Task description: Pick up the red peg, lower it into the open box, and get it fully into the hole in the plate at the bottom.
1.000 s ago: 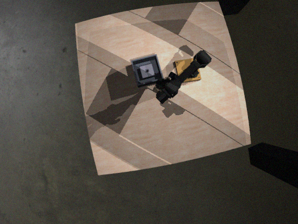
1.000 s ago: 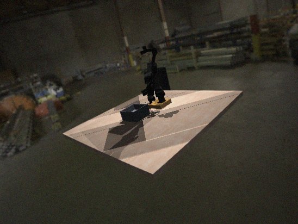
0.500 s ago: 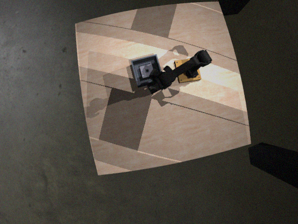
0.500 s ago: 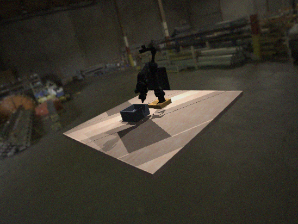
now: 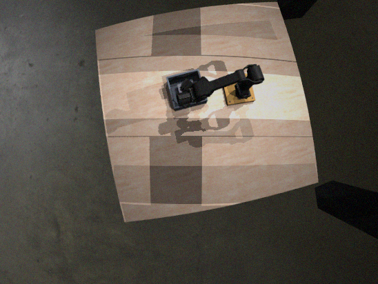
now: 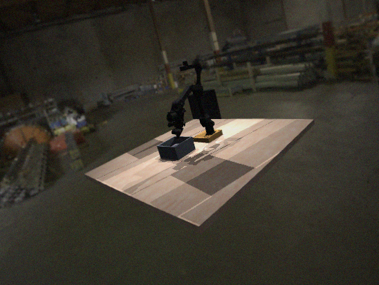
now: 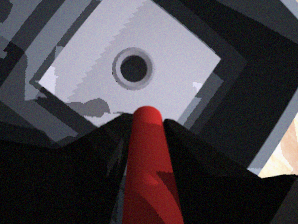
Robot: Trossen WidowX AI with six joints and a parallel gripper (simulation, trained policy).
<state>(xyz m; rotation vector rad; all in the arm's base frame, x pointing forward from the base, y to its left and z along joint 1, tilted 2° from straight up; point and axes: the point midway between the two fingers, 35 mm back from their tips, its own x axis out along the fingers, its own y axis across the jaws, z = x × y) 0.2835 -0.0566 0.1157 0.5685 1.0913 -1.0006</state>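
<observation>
The red peg is 1 cm to the left of my gripper tip and 3 cm above it. Round my gripper tip: grey plate (2 cm ahead, 3 cm to the right, 7 cm below); dark box (2 cm ahead, 3 cm to the right, 9 cm below).
</observation>
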